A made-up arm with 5 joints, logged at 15 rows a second.
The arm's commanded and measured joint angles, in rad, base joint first. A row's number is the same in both.
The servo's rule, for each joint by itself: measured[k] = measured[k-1] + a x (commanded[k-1-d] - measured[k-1]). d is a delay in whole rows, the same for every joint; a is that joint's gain. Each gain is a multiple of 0.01, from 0.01 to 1. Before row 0 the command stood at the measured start. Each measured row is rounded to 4 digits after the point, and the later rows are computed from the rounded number. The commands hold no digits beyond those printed.
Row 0, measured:
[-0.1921, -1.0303, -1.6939, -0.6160, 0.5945]
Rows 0 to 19, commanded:
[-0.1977, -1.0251, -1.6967, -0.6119, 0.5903]
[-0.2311, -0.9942, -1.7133, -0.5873, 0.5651]
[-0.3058, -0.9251, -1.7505, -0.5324, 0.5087]
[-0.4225, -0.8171, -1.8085, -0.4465, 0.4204]
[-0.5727, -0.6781, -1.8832, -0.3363, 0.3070]
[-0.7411, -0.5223, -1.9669, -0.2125, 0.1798]
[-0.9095, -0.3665, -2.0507, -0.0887, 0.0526]
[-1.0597, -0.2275, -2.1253, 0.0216, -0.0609]
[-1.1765, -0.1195, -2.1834, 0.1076, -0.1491]
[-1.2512, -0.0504, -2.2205, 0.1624, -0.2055]
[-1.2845, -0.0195, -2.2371, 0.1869, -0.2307]
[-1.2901, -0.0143, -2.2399, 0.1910, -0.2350]
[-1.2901, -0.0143, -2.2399, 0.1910, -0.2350]
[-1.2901, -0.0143, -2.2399, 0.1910, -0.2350]
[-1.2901, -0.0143, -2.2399, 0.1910, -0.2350]
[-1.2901, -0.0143, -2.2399, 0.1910, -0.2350]
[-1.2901, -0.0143, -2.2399, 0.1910, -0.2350]
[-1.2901, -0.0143, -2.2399, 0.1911, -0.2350]
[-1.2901, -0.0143, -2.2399, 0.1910, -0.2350]
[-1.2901, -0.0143, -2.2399, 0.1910, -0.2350]
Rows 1 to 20, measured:
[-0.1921, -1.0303, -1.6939, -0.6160, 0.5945]
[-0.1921, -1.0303, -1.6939, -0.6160, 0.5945]
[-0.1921, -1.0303, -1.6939, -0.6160, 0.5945]
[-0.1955, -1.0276, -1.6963, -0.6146, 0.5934]
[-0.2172, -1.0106, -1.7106, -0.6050, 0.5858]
[-0.2712, -0.9670, -1.7441, -0.5796, 0.5650]
[-0.3635, -0.8906, -1.7982, -0.5330, 0.5260]
[-0.4911, -0.7822, -1.8696, -0.4642, 0.4669]
[-0.6436, -0.6497, -1.9513, -0.3761, 0.3894]
[-0.8058, -0.5053, -2.0348, -0.2755, 0.2985]
[-0.9607, -0.3636, -2.1108, -0.1715, 0.2015]
[-1.0923, -0.2391, -2.1718, -0.0738, 0.1068]
[-1.1892, -0.1429, -2.2127, 0.0089, 0.0225]
[-1.2473, -0.0800, -2.2332, 0.0712, -0.0459]
[-1.2734, -0.0465, -2.2388, 0.1131, -0.0970]
[-1.2836, -0.0301, -2.2397, 0.1404, -0.1343]
[-1.2876, -0.0220, -2.2399, 0.1581, -0.1615]
[-1.2891, -0.0181, -2.2399, 0.1696, -0.1813]
[-1.2897, -0.0162, -2.2399, 0.1771, -0.1958]
[-1.2899, -0.0152, -2.2399, 0.1820, -0.2064]
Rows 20 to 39, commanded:
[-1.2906, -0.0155, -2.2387, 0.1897, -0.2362]
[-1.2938, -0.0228, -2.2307, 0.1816, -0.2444]
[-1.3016, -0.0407, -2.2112, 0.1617, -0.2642]
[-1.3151, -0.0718, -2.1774, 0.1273, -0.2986]
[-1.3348, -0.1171, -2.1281, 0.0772, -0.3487]
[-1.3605, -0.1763, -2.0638, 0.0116, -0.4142]
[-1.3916, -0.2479, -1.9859, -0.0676, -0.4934]
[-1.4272, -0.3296, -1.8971, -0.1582, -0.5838]
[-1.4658, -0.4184, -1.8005, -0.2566, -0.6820]
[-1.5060, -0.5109, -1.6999, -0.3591, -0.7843]
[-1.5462, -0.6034, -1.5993, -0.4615, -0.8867]
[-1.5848, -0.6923, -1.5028, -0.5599, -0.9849]
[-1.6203, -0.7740, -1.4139, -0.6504, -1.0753]
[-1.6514, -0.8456, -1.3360, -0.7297, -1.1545]
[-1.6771, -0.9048, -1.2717, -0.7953, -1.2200]
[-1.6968, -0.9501, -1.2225, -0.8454, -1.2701]
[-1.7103, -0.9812, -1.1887, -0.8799, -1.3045]
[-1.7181, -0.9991, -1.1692, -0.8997, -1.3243]
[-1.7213, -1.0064, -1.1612, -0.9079, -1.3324]
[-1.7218, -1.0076, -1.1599, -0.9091, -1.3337]
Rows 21 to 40, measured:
[-1.2900, -0.0147, -2.2399, 0.1852, -0.2141]
[-1.2901, -0.0145, -2.2399, 0.1872, -0.2197]
[-1.2901, -0.0144, -2.2399, 0.1885, -0.2238]
[-1.2904, -0.0150, -2.2389, 0.1889, -0.2271]
[-1.2925, -0.0190, -2.2320, 0.1863, -0.2318]
[-1.2981, -0.0301, -2.2145, 0.1777, -0.2405]
[-1.3085, -0.0514, -2.1833, 0.1601, -0.2562]
[-1.3245, -0.0849, -2.1369, 0.1311, -0.2812]
[-1.3465, -0.1315, -2.0755, 0.0893, -0.3171]
[-1.3740, -0.1909, -2.0002, 0.0344, -0.3647]
[-1.4065, -0.2616, -1.9136, -0.0330, -0.4239]
[-1.4427, -0.3416, -1.8186, -0.1113, -0.4936]
[-1.4813, -0.4279, -1.7189, -0.1980, -0.5721]
[-1.5209, -0.5174, -1.6184, -0.2902, -0.6570]
[-1.5599, -0.6066, -1.5213, -0.3846, -0.7455]
[-1.5967, -0.6920, -1.4311, -0.4776, -0.8345]
[-1.6301, -0.7703, -1.3512, -0.5658, -0.9209]
[-1.6588, -0.8389, -1.2844, -0.6461, -1.0017]
[-1.6820, -0.8956, -1.2324, -0.7159, -1.0742]
[-1.6993, -0.9393, -1.1957, -0.7733, -1.1364]

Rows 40 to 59, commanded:
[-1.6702, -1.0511, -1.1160, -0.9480, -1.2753]
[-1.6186, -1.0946, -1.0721, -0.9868, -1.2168]
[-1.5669, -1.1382, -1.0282, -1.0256, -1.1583]
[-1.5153, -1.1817, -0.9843, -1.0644, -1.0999]
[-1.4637, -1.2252, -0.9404, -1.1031, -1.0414]
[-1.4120, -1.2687, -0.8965, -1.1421, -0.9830]
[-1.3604, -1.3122, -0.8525, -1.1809, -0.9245]
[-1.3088, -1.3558, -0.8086, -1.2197, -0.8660]
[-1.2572, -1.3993, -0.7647, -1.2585, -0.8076]
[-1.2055, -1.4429, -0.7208, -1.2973, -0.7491]
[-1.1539, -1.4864, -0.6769, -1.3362, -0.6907]
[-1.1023, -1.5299, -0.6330, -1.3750, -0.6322]
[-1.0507, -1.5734, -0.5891, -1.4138, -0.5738]
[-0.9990, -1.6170, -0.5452, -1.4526, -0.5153]
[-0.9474, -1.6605, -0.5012, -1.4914, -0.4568]
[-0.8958, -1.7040, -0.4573, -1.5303, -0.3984]
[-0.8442, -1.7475, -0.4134, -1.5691, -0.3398]
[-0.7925, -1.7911, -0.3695, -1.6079, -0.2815]
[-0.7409, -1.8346, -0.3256, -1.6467, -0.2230]
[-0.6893, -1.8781, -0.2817, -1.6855, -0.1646]
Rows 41 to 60, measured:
[-1.7108, -0.9698, -1.1734, -0.8175, -1.1871]
[-1.7172, -0.9885, -1.1632, -0.8491, -1.2263]
[-1.7200, -0.9982, -1.1604, -0.8701, -1.2553]
[-1.6896, -1.0252, -1.1231, -0.8974, -1.2607]
[-1.6463, -1.0606, -1.0803, -0.9287, -1.2488]
[-1.5979, -1.1002, -1.0365, -0.9626, -1.2244]
[-1.5475, -1.1418, -0.9927, -0.9982, -1.1908]
[-1.4964, -1.1843, -0.9488, -1.0349, -1.1505]
[-1.4449, -1.2273, -0.9049, -1.0724, -1.1053]
[-1.3934, -1.2706, -0.8609, -1.1104, -1.0565]
[-1.3418, -1.3141, -0.8170, -1.1487, -1.0051]
[-1.2902, -1.3576, -0.7731, -1.1871, -0.9518]
[-1.2385, -1.4011, -0.7292, -1.2257, -0.8971]
[-1.1869, -1.4446, -0.6853, -1.2644, -0.8414]
[-1.1353, -1.4881, -0.6414, -1.3031, -0.7849]
[-1.0837, -1.5316, -0.5975, -1.3418, -0.7279]
[-1.0320, -1.5752, -0.5536, -1.3806, -0.6705]
[-0.9804, -1.6187, -0.5096, -1.4194, -0.6128]
[-0.9288, -1.6622, -0.4657, -1.4582, -0.5549]
[-0.8772, -1.7057, -0.4218, -1.4970, -0.4968]

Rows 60 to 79, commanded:
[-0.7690, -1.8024, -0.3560, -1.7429, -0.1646]
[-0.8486, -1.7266, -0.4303, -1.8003, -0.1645]
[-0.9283, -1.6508, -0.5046, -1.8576, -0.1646]
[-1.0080, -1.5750, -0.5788, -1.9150, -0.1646]
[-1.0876, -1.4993, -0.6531, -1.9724, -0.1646]
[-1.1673, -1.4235, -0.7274, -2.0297, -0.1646]
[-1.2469, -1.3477, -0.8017, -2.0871, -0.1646]
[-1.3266, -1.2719, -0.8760, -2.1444, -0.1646]
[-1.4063, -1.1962, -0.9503, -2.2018, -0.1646]
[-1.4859, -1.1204, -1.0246, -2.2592, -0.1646]
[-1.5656, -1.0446, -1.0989, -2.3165, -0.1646]
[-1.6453, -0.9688, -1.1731, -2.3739, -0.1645]
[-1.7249, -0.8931, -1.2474, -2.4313, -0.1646]
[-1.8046, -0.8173, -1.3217, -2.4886, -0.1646]
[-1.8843, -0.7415, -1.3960, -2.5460, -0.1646]
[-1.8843, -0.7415, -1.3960, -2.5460, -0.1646]
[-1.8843, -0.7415, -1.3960, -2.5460, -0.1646]
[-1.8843, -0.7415, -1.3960, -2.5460, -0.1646]
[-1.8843, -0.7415, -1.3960, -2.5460, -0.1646]
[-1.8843, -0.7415, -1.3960, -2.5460, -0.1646]
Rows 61 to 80, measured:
[-0.8255, -1.7493, -0.3779, -1.5358, -0.4387]
[-0.7739, -1.7928, -0.3340, -1.5746, -0.3805]
[-0.7223, -1.8363, -0.2901, -1.6134, -0.3222]
[-0.7508, -1.8190, -0.3455, -1.6587, -0.2796]
[-0.8105, -1.7719, -0.4167, -1.7083, -0.2485]
[-0.8824, -1.7101, -0.4905, -1.7606, -0.2258]
[-0.9590, -1.6412, -0.5647, -1.8146, -0.2093]
[-1.0374, -1.5688, -0.6390, -1.8698, -0.1972]
[-1.1166, -1.4947, -0.7133, -1.9258, -0.1884]
[-1.1961, -1.4197, -0.7876, -1.9823, -0.1820]
[-1.2757, -1.3443, -0.8619, -2.0390, -0.1773]
[-1.3554, -1.2688, -0.9362, -2.0960, -0.1739]
[-1.4350, -1.1931, -1.0105, -2.1531, -0.1714]
[-1.5147, -1.1174, -1.0848, -2.2103, -0.1696]
[-1.5944, -1.0416, -1.1590, -2.2676, -0.1682]
[-1.6740, -0.9659, -1.2333, -2.3249, -0.1672]
[-1.7537, -0.8901, -1.3076, -2.3822, -0.1665]
[-1.8334, -0.8143, -1.3819, -2.4395, -0.1660]
[-1.8644, -0.7772, -1.3937, -2.4768, -0.1656]
[-1.8765, -0.7590, -1.3956, -2.5010, -0.1653]

